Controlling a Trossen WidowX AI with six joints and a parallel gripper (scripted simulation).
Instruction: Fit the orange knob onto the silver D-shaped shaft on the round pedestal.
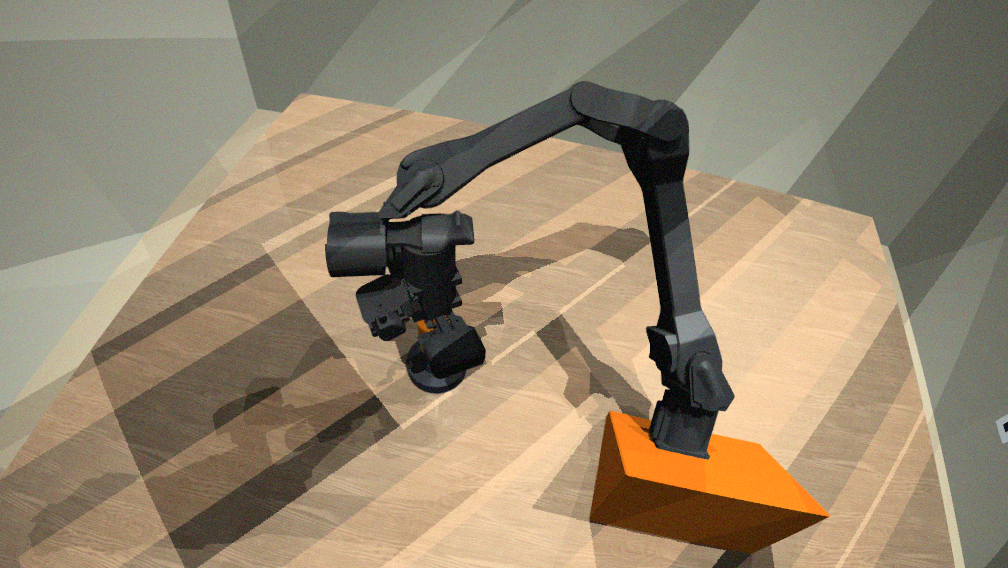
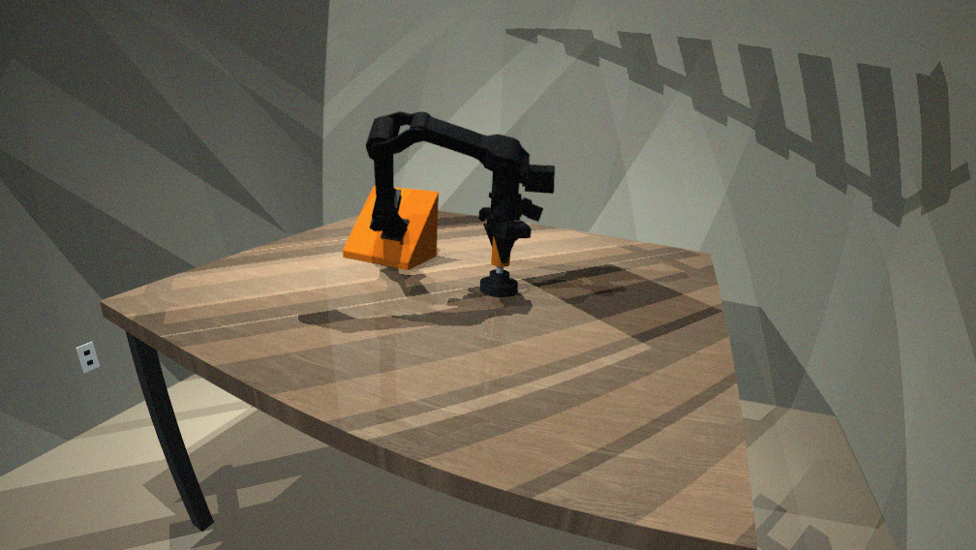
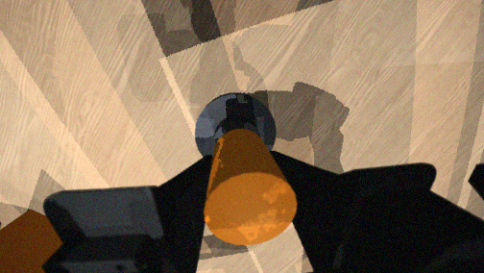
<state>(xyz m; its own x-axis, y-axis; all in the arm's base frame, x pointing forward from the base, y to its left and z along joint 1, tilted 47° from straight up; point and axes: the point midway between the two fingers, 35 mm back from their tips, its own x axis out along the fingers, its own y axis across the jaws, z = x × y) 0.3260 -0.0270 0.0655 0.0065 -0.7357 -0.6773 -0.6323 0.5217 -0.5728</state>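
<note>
Now: the orange knob 30 mm above my gripper tip. Also, from my gripper tip: round pedestal (40 mm below).
</note>
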